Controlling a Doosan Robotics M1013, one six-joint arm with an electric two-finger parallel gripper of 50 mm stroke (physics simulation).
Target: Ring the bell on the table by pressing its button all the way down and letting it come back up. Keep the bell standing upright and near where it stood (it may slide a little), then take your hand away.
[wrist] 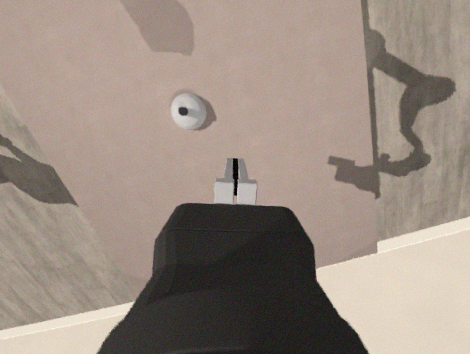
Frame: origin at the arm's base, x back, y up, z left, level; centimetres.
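Seen in the pictures: gripper, fingertip midpoint: (234, 169).
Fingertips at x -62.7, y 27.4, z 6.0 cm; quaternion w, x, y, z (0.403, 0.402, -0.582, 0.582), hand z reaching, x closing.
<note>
Pixels of each thing's middle, then the offset from my fingertips to it. Level surfaces: height alone.
- bell at the middle of its body: (186, 111) dy -27.0, dx +9.0, dz -8.5 cm
- small silvery-white dome with a dark button, body centre: (183, 111) dy -24.8, dx +9.0, dz -8.5 cm
- table top at its surface level: dy -30.3 cm
The bell (192, 116) is a small silvery-white dome with a dark button (183, 111) on top. It stands upright on the pinkish-brown table top, above and to the left of the view's centre, and casts a short shadow to its right. My gripper (234, 169) is shut with nothing between its fingers. In the view its fingertips lie below and to the right of the bell, apart from it. The gripper's exact height above the table is hard to tell.
The table top (290, 100) has a right edge and a slanting left edge, with wood-look floor (430, 30) beyond both. Shadows of the arm fall across the right edge and the floor. A pale wall (410, 295) shows at the bottom right.
</note>
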